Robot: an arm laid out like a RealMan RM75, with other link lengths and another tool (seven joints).
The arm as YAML. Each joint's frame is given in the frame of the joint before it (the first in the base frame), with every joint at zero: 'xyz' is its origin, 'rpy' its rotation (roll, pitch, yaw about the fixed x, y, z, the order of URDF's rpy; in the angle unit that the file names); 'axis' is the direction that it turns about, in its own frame. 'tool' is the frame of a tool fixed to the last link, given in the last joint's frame.
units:
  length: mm
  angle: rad
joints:
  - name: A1
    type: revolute
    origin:
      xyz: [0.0, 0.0, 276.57]
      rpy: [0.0, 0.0, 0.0]
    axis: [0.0, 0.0, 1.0]
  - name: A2
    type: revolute
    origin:
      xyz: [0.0, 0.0, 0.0]
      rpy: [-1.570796, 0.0, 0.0]
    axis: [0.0, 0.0, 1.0]
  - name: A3
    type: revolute
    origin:
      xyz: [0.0, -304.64, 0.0]
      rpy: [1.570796, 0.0, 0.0]
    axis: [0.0, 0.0, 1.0]
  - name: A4
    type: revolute
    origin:
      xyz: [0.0, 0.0, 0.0]
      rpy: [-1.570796, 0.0, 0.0]
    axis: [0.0, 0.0, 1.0]
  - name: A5
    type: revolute
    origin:
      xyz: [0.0, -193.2, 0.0]
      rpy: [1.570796, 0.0, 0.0]
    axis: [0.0, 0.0, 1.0]
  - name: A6
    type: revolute
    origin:
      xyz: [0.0, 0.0, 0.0]
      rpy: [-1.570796, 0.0, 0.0]
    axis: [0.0, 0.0, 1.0]
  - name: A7
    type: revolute
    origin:
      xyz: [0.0, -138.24, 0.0]
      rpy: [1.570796, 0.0, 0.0]
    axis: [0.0, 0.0, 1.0]
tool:
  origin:
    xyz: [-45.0, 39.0, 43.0]
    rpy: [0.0, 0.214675, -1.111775]
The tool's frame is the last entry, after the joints.
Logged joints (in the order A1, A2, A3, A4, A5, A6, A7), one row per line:
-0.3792, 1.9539, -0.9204, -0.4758, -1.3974, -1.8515, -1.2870
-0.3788, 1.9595, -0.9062, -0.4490, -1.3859, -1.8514, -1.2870
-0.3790, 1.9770, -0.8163, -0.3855, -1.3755, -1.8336, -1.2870
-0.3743, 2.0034, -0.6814, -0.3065, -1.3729, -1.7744, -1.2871
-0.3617, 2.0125, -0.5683, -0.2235, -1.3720, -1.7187, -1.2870
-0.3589, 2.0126, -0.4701, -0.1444, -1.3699, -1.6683, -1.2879
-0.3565, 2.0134, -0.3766, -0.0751, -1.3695, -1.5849, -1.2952
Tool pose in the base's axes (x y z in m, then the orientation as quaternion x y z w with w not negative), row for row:
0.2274, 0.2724, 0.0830, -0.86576, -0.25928, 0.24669, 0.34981
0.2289, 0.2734, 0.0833, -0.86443, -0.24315, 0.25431, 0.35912
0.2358, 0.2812, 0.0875, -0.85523, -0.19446, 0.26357, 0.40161
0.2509, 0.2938, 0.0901, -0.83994, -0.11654, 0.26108, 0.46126
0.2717, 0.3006, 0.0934, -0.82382, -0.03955, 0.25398, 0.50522
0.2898, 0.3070, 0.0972, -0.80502, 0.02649, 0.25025, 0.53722
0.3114, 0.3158, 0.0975, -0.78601, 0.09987, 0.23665, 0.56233
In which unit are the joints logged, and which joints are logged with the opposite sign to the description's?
The joints are logged in radians. Opposite sign: A1, A7.
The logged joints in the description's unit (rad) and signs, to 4 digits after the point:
0.3792, 1.9539, -0.9204, -0.4758, -1.3974, -1.8515, 1.2870
0.3788, 1.9595, -0.9062, -0.4490, -1.3859, -1.8514, 1.2870
0.3790, 1.9770, -0.8163, -0.3855, -1.3755, -1.8336, 1.2870
0.3743, 2.0034, -0.6814, -0.3065, -1.3729, -1.7744, 1.2871
0.3617, 2.0125, -0.5683, -0.2235, -1.3720, -1.7187, 1.2870
0.3589, 2.0126, -0.4701, -0.1444, -1.3699, -1.6683, 1.2879
0.3565, 2.0134, -0.3766, -0.0751, -1.3695, -1.5849, 1.2952

